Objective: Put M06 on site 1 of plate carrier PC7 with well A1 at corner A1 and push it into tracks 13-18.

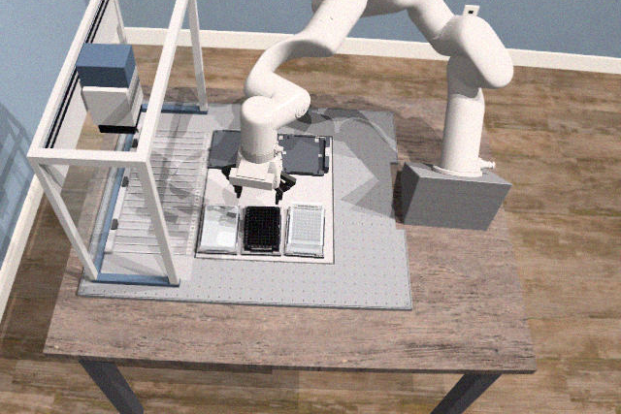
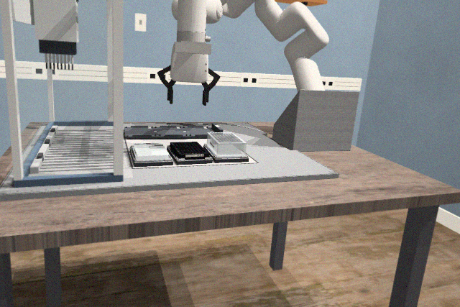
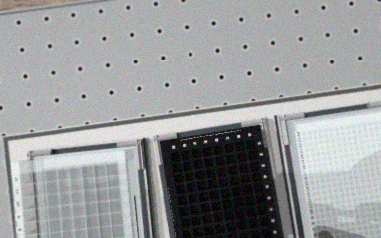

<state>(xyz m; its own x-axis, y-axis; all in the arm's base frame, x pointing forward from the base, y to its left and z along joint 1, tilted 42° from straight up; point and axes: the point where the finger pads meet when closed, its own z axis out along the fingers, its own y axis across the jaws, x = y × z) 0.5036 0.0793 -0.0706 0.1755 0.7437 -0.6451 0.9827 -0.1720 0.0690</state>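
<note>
Right now my hand is 140 mm above the black 96-well plate M06 and 10 mm past it. From my hand the other things lie so: clear deep-well block M09: 130 mm below, 120 mm behind, 10 mm to the left; dark nest S2: 150 mm below, 10 mm behind; white plate M60: 140 mm below, 100 mm ahead.
</note>
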